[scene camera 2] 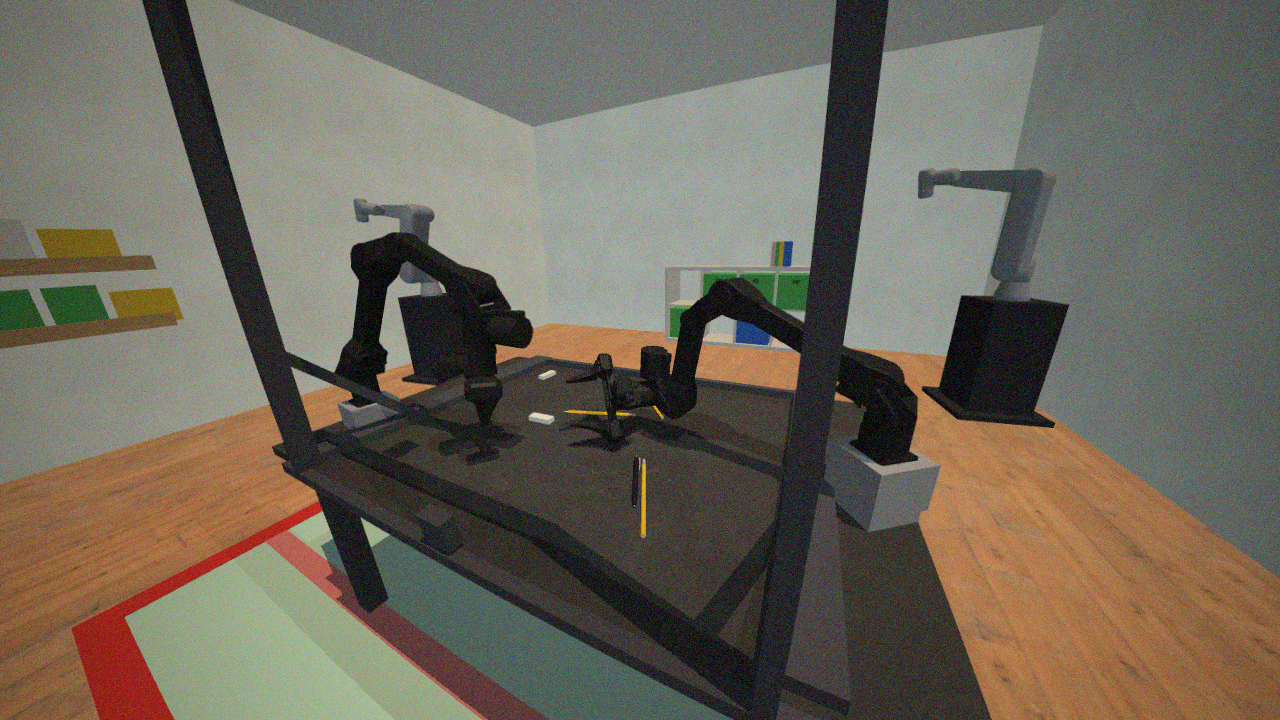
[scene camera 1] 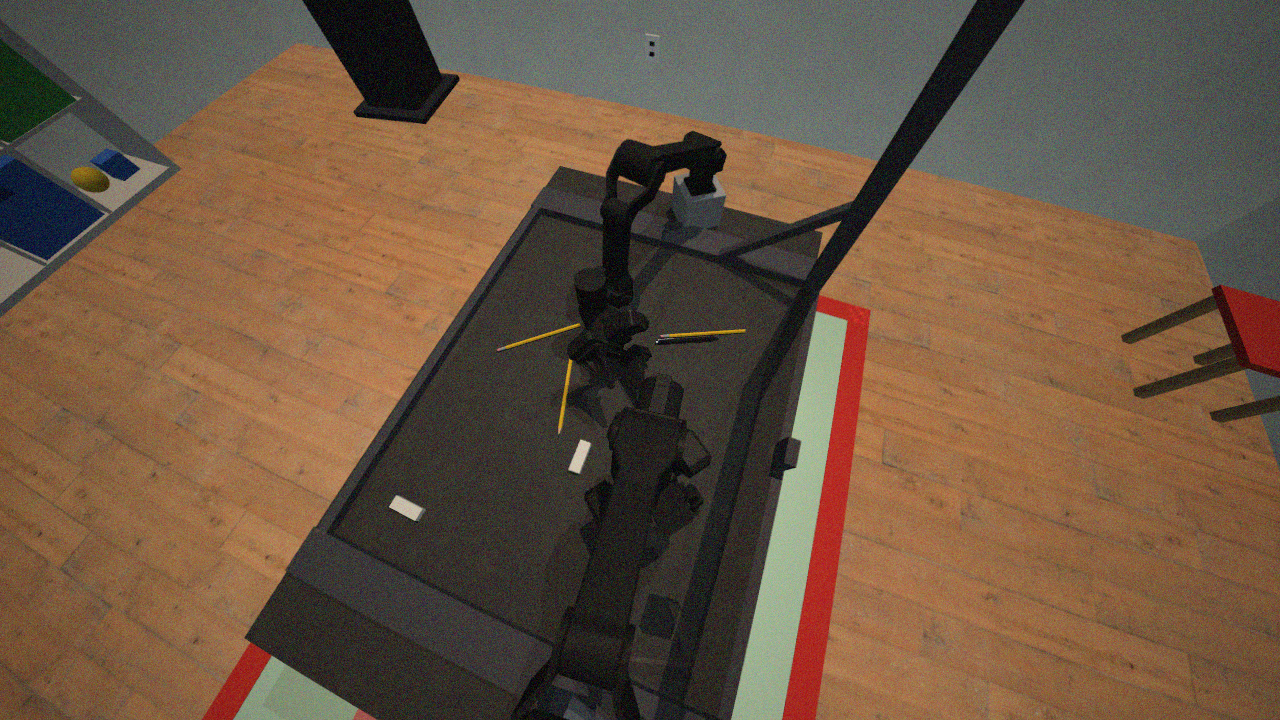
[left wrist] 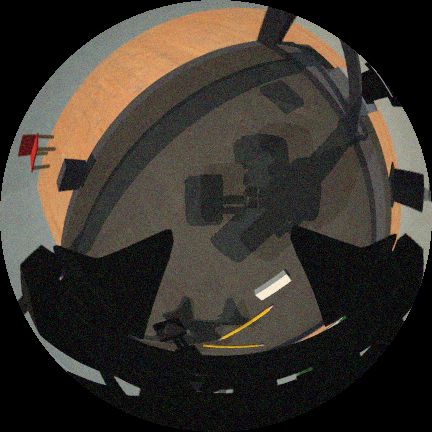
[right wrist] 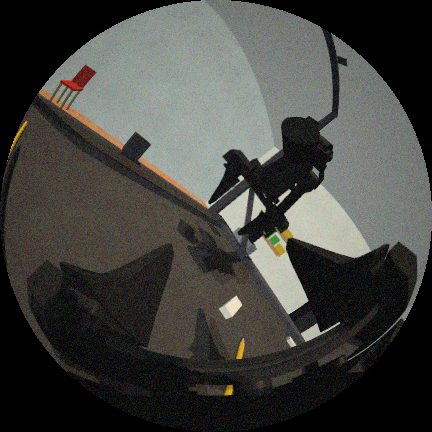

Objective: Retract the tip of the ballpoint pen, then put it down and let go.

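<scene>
The dark ballpoint pen lies flat on the table, close alongside a yellow pencil. Its tip is too small to make out. My right gripper is open and empty. It hangs low over the table, tilted sideways, to the left of the pen in scene camera 1. My left gripper is open and empty, pointing down above the table and farther from the pen. In scene camera 1 its arm largely hides its fingers.
Two other yellow pencils lie near my right gripper. One white block lies near the middle, another farther off. Dark frame posts rise beside the table.
</scene>
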